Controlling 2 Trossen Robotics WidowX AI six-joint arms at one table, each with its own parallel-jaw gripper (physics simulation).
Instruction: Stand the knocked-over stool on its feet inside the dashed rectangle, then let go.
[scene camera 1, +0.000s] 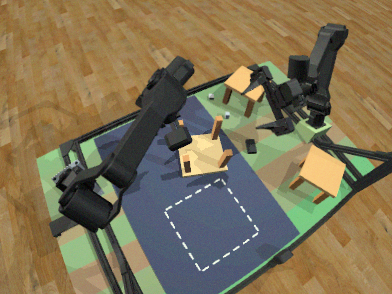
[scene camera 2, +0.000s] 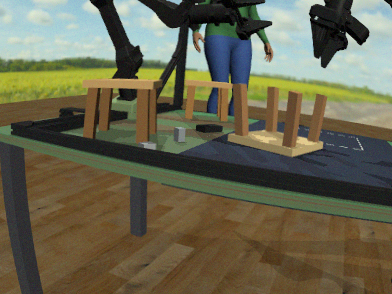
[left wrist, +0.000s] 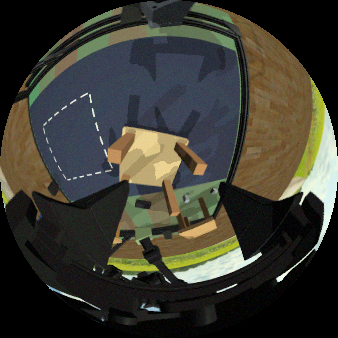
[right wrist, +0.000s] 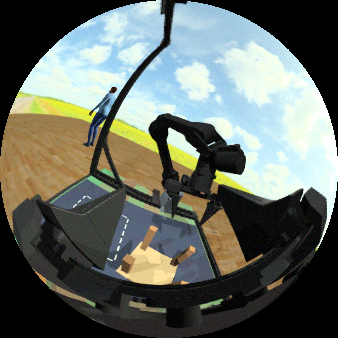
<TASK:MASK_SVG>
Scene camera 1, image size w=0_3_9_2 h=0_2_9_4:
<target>my right gripper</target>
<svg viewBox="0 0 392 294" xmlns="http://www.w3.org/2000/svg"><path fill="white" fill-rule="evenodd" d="M261 66L250 74L250 84L241 95L262 85L276 121L260 125L256 129L271 130L276 136L289 134L295 130L290 116L284 118L281 109L291 104L295 108L306 103L303 91L296 78L274 86L276 89L273 89L270 83L273 77L268 66Z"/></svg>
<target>pale wooden stool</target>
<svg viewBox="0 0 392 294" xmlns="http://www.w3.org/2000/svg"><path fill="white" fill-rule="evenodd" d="M222 116L215 117L211 134L191 136L192 143L179 149L183 178L226 172L228 170L226 164L233 154L231 149L225 150L224 153L219 138L223 122Z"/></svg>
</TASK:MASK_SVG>
